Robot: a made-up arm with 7 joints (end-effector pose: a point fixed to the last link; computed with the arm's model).
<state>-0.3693 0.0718 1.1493 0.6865 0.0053 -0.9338 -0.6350</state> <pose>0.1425 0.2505 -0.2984 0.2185 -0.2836 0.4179</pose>
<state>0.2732 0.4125 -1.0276 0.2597 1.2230 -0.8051 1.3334</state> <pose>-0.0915 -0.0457 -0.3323 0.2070 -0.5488 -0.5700</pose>
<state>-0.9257 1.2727 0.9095 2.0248 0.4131 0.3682 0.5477</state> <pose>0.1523 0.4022 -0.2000 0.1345 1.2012 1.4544</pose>
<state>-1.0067 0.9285 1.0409 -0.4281 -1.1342 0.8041 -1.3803</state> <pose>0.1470 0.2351 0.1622 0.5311 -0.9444 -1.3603</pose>
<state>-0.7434 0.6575 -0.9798 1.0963 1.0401 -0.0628 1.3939</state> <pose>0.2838 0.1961 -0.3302 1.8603 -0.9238 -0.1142</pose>
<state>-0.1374 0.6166 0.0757 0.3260 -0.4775 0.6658 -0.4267</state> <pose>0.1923 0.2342 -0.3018 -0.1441 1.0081 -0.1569</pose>
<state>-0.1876 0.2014 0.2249 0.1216 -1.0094 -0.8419 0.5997</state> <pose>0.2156 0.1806 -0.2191 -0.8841 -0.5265 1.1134</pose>
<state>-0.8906 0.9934 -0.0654 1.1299 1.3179 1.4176 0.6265</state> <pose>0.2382 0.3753 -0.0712 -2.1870 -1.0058 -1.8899</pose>
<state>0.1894 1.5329 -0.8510 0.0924 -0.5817 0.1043 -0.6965</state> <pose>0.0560 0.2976 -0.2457 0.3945 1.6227 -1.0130</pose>
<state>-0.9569 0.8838 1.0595 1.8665 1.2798 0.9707 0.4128</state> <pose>0.1924 0.3187 -0.2674 0.8307 1.8376 0.8894</pose>
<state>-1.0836 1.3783 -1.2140 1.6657 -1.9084 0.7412 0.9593</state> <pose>0.1612 0.4574 -0.0562 -0.0254 0.9432 2.1081</pose>
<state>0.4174 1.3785 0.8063 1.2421 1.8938 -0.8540 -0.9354</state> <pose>-0.0333 0.4771 -0.0787 0.9101 2.5791 -1.3313</pose>
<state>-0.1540 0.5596 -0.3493 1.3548 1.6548 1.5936 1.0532</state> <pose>0.0477 0.2982 -0.3043 -2.6502 0.0549 -0.1876</pose>
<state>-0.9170 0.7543 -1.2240 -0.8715 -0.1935 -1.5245 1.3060</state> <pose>0.0814 0.0040 -0.0327 -1.6485 -0.7224 -0.7702</pose>
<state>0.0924 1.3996 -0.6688 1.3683 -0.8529 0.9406 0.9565</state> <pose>-0.0673 0.4702 -0.0873 -1.7523 -1.7660 -1.7576</pose>
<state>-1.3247 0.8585 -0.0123 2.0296 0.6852 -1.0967 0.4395</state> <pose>0.3309 0.2736 -0.1544 0.9016 -0.1644 0.2404</pose>
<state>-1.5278 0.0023 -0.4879 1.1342 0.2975 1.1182 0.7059</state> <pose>0.4256 -0.0707 -0.1096 1.2912 0.3648 0.6532</pose>
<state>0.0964 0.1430 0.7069 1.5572 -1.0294 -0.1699 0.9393</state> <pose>-0.1599 0.1302 -0.4313 -0.3228 1.6508 2.4268</pose>
